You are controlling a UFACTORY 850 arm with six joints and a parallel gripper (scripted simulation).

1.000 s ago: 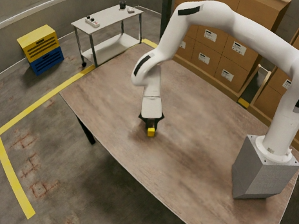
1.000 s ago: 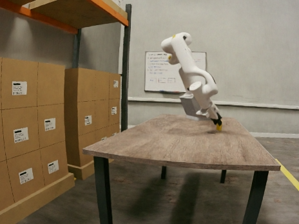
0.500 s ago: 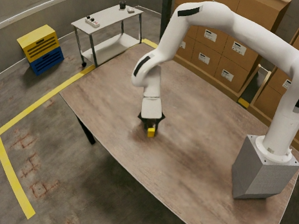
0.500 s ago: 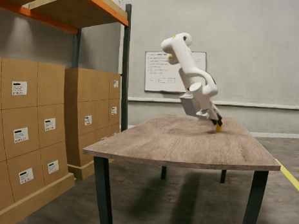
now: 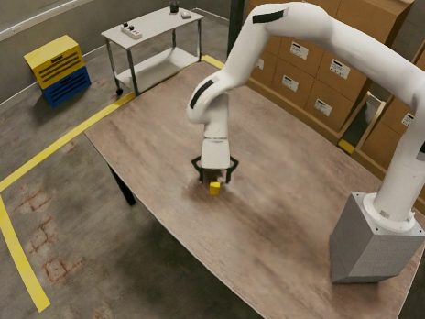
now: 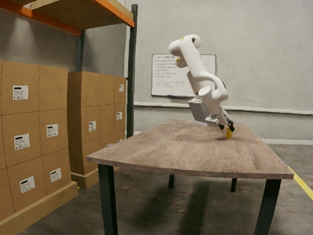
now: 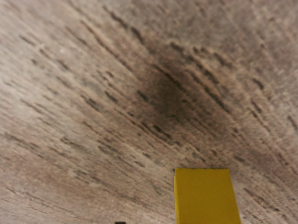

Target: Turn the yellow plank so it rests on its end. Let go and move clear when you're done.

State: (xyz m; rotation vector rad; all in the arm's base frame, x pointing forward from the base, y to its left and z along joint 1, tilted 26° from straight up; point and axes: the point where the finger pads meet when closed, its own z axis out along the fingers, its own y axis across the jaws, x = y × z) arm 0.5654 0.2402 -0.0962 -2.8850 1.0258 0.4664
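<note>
Right now the yellow plank is 3 cm below my hand, 1 cm to the left of it and 1 cm behind it.
</note>
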